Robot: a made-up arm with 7 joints.
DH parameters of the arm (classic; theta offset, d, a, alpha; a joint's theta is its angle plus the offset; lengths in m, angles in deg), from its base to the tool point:
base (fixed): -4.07 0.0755 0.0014 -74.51
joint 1: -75.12 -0.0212 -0.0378 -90
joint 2: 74 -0.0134 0 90
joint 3: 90 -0.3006 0.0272 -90
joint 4: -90 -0.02 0.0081 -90
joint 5: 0 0.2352 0.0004 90
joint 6: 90 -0.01 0.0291 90
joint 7: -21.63 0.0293 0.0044 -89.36
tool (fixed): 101.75 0.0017 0 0
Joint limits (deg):
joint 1: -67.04..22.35
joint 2: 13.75..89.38
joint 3: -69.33..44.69
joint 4: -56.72..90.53
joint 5: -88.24..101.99
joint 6: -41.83..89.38
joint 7: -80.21..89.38
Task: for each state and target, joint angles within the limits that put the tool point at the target. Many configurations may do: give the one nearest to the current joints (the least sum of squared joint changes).
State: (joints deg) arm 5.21 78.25 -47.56 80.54 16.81 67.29 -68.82
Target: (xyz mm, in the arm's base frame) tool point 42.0 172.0 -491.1
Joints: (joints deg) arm -9.74 36.67 -49.77 53.70 15.46 64.17 -69.33
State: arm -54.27 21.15 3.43 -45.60 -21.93 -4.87 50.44
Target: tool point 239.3 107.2 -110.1
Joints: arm -13.14 19.46 20.58 -20.00 -24.96 -5.30 51.06
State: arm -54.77 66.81 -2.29 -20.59 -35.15 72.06 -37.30
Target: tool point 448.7 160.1 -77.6
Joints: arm -47.98 55.37 -12.67 17.72 -32.52 73.60 -36.63
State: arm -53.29 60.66 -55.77 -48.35 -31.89 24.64 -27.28
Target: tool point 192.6 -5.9 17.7
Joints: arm -59.52 86.23 -41.81 -54.40 -33.94 19.41 -27.35
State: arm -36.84 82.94 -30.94 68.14 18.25 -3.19 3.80
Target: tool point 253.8 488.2 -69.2
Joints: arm -39.04 83.98 -30.56 72.91 18.46 -0.02 3.74
